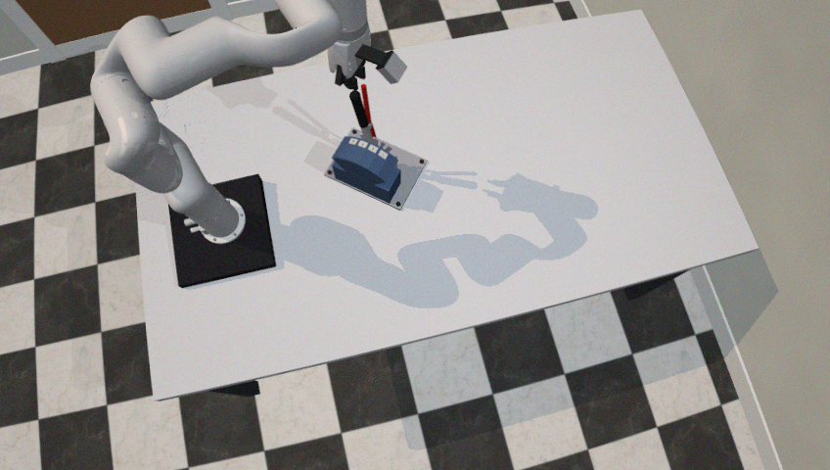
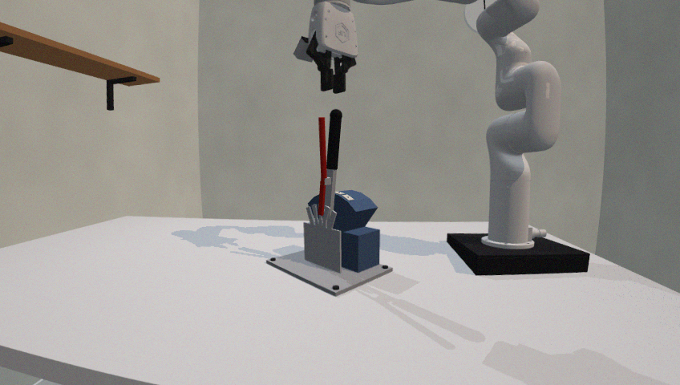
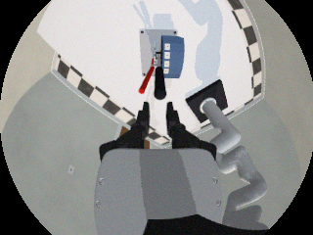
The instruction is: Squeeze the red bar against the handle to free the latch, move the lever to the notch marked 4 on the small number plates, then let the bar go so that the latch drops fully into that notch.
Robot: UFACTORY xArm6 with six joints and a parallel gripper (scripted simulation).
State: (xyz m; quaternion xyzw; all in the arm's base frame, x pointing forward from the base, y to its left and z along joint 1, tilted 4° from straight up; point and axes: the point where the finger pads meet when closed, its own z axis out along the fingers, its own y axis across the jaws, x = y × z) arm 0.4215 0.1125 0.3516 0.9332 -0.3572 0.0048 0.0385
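The red bar is 2 cm ahead of my hand and 20 cm below it.
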